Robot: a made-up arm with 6 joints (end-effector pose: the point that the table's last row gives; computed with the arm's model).
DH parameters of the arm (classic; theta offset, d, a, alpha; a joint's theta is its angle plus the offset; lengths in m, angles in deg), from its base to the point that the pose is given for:
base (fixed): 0 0.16 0 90
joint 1: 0 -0.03 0.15 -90
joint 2: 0 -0.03 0.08 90
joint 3: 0 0.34 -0.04 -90
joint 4: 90 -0.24 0.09 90
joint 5: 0 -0.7 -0.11 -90
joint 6: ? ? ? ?
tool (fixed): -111.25 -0.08 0 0
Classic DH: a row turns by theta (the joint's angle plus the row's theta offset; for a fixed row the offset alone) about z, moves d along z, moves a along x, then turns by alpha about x.
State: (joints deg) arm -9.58 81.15 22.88 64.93 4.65 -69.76
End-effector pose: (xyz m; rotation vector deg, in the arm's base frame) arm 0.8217 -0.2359 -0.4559 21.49 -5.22 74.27
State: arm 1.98 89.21 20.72 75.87 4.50 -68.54
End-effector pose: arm 1.0157 -0.0603 -0.2352 11.37 -14.63 96.29
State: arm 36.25 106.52 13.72 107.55 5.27 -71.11
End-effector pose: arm 0.9748 0.4537 0.4599 -40.43 -25.42 139.44
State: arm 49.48 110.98 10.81 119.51 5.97 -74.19
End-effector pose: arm 0.8005 0.5972 0.6080 -65.96 -22.32 145.12
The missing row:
joint 6: 21.25 0 0.1931 0
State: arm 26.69 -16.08 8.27 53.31 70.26 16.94
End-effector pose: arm -0.4033 -0.6717 -0.4370 52.34 -14.51 65.24
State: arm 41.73 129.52 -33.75 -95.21 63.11 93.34
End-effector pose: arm 0.1532 -0.3602 -0.3256 -17.13 -42.28 133.22
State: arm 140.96 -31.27 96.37 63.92 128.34 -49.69
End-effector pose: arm 0.3085 -0.8232 0.4541 -5.97 -122.01 52.28
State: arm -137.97 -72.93 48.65 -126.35 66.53 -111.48
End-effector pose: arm -0.2457 -0.5403 -0.0492 22.91 -112.30 -114.45
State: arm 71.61 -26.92 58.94 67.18 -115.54 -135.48
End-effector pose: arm 0.2352 -0.6408 -0.1935 -19.91 99.60 12.93
